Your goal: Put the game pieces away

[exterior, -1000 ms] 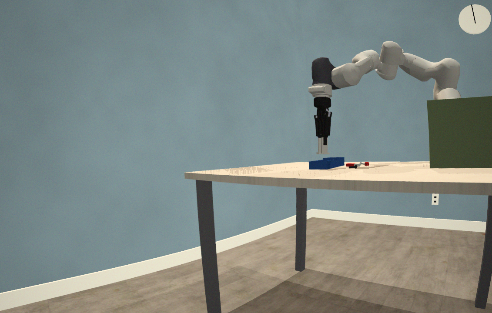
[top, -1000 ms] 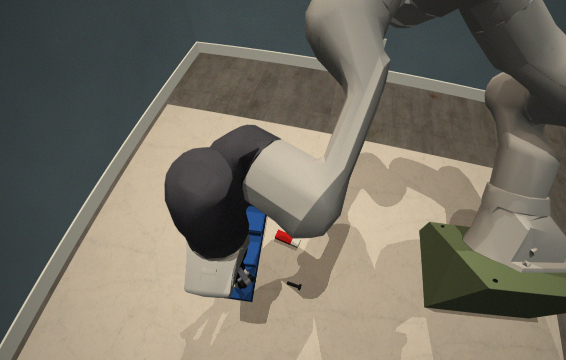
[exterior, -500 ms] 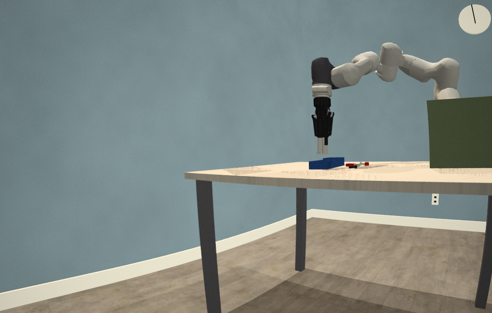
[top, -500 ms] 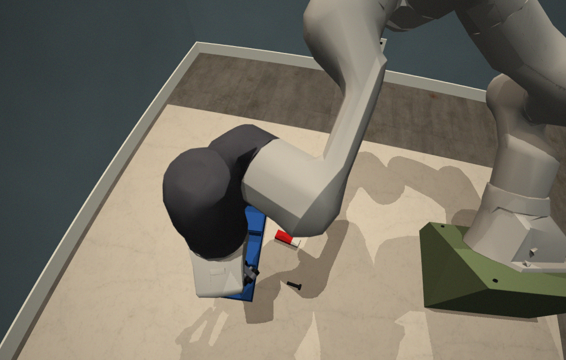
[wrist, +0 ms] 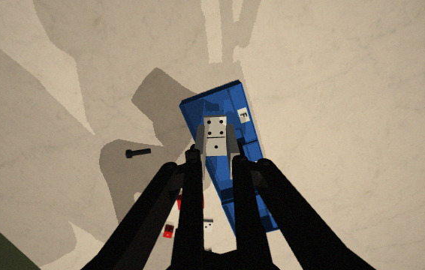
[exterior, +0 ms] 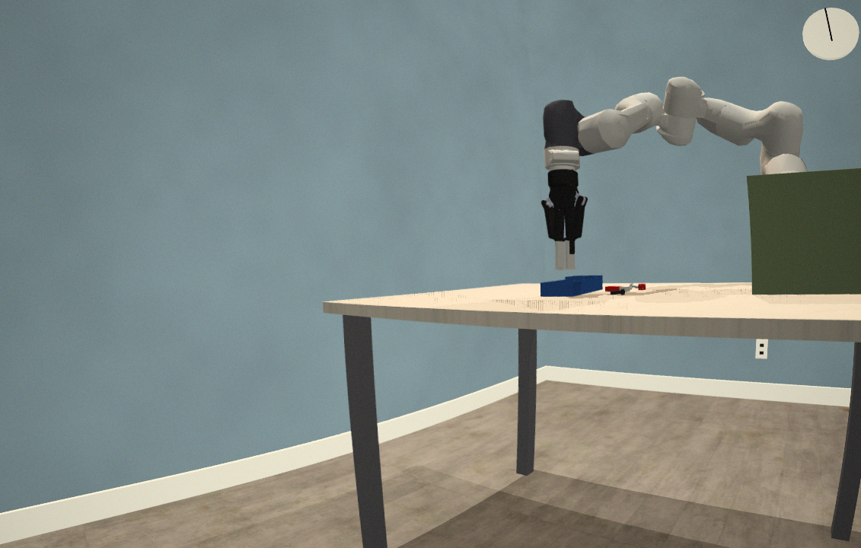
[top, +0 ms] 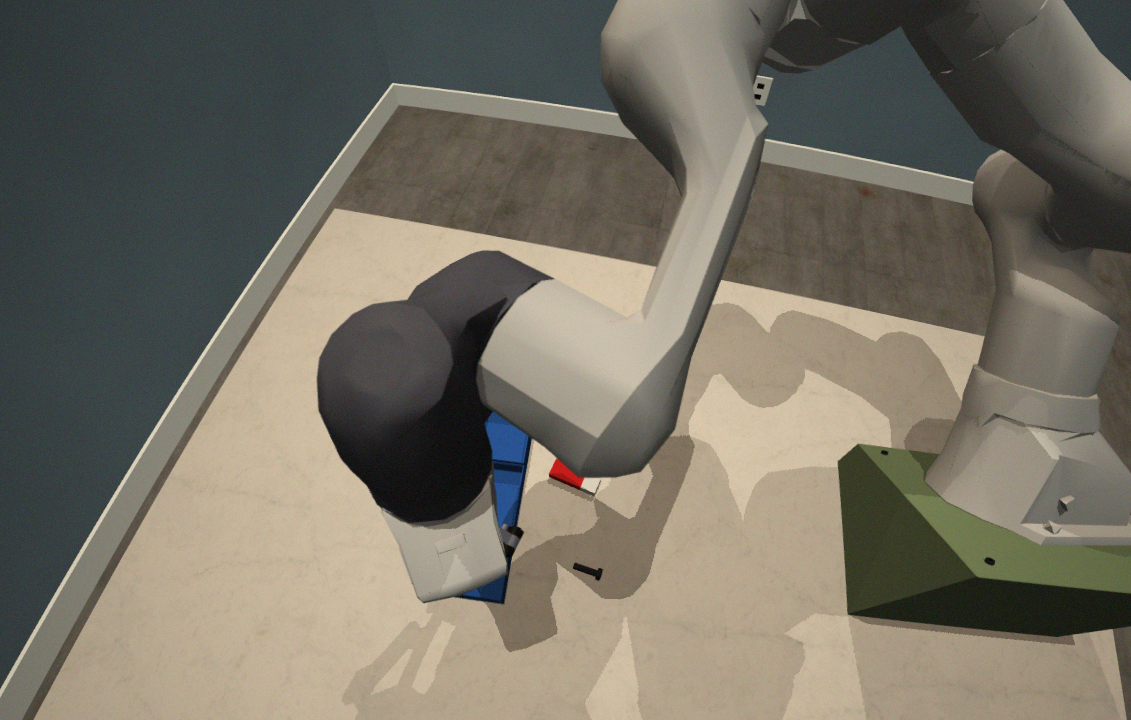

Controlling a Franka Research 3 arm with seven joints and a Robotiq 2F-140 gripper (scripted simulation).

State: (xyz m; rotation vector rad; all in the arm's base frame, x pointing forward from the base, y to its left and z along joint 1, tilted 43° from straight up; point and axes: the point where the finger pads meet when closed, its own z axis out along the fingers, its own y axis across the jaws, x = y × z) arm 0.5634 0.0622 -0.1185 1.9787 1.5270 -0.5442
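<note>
My hand is 3 cm above the white domino. Round my hand: red block 10 cm behind, 13 cm to the right, 9 cm below; blue three-part bin 1 cm ahead, 8 cm to the right, 8 cm below; black bolt 13 cm behind, 1 cm to the right, 9 cm below.
</note>
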